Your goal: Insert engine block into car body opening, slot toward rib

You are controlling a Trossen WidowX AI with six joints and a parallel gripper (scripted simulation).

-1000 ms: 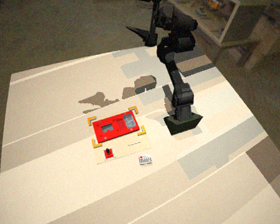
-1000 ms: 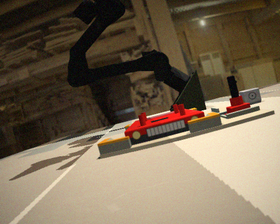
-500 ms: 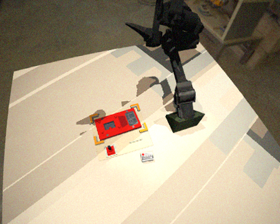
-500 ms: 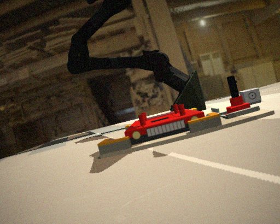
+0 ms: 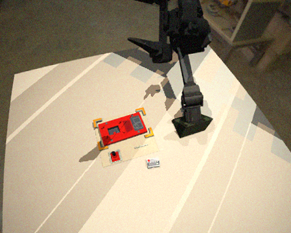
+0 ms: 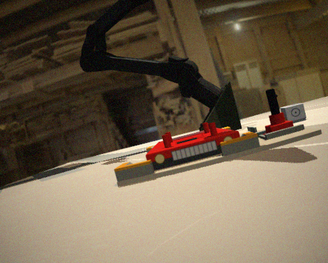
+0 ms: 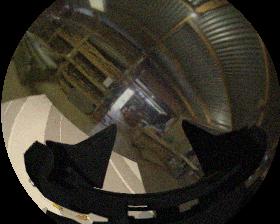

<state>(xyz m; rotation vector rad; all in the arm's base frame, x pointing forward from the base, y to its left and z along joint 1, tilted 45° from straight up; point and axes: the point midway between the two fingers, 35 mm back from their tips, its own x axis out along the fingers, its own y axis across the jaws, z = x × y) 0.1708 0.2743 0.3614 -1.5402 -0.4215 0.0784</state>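
The grey engine block lies 500 mm below my gripper tip, 190 mm to the left of it and 60 mm behind it. Also, from my gripper tip: black peg 480 mm below, 130 mm to the left, 100 mm ahead.
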